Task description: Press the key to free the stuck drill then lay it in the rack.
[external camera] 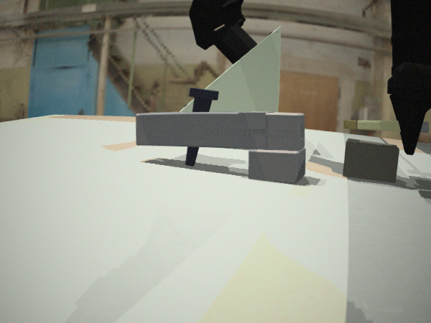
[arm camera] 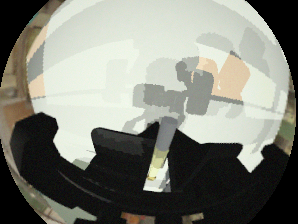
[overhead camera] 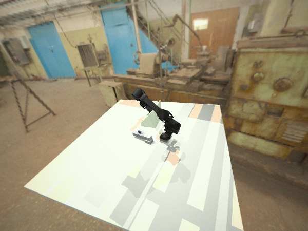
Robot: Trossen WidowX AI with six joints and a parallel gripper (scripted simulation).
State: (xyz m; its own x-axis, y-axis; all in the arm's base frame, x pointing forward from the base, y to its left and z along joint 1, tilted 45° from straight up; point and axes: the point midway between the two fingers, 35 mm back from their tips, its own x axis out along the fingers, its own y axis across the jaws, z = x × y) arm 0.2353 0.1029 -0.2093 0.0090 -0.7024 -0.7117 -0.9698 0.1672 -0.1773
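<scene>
Now: the grey-brown block 50 mm to the right of my gripper tip, 10 mm below it and 10 mm behind it. Round my gripper tip: grey housing bar (230 mm to the right, 20 mm ahead); drill (40 mm to the right, 30 mm above, 10 mm behind); key (250 mm to the right, 20 mm above, 10 mm ahead).
</scene>
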